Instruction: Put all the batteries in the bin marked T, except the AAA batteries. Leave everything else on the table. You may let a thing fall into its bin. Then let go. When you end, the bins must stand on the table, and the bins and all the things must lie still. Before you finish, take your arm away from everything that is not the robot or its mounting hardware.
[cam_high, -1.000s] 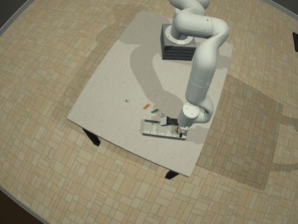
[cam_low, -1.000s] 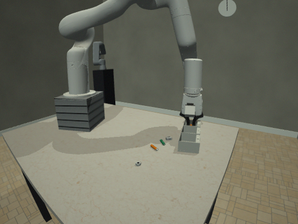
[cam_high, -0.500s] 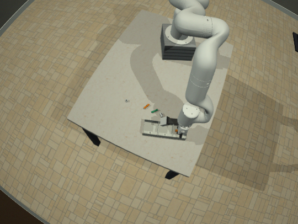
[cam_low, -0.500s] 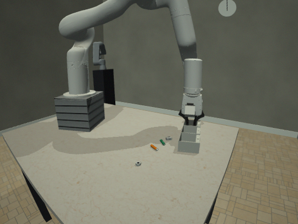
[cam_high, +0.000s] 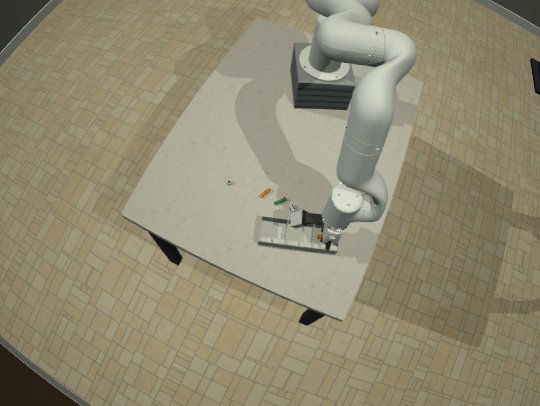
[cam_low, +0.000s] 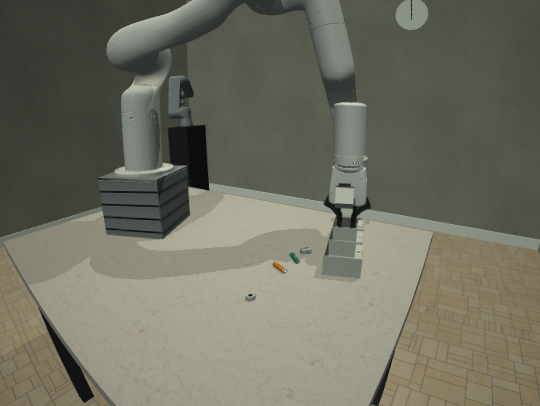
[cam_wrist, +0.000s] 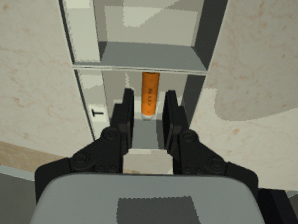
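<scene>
Now: hand 30 mm above the thick orange battery. Round my hand: green battery: 80 mm behind, 180 mm to the right, 40 mm below; then thin orange battery: 90 mm behind, 230 mm to the right, 40 mm below; then grey bin: 20 mm ahead, 80 mm to the right, 20 mm below.
</scene>
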